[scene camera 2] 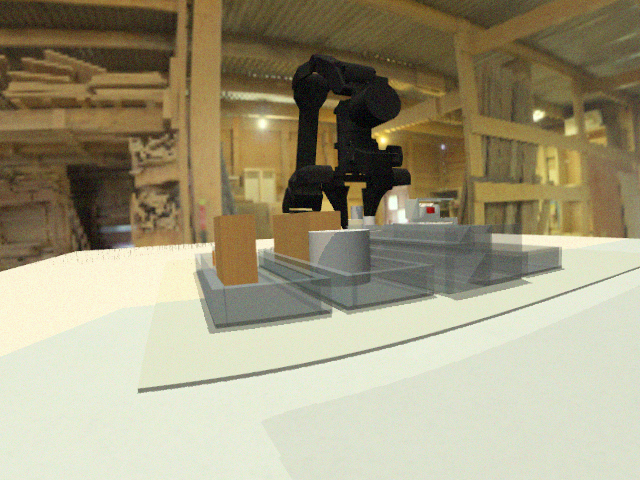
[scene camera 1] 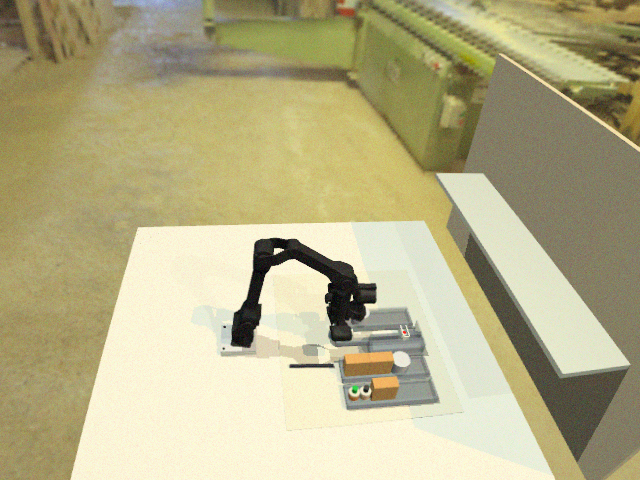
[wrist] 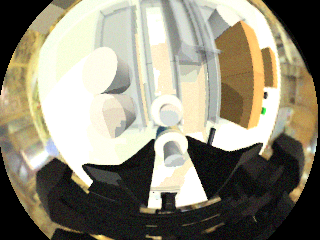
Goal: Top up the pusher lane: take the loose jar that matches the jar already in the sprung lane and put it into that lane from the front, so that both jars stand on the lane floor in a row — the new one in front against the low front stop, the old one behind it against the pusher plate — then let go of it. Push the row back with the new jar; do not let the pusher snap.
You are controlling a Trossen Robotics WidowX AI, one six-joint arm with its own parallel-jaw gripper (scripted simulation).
my gripper: scene camera 2; scene camera 1 334, 332; wrist
same spot on my gripper: point(wrist: 244, 171) = point(scene camera 2: 344, 183)
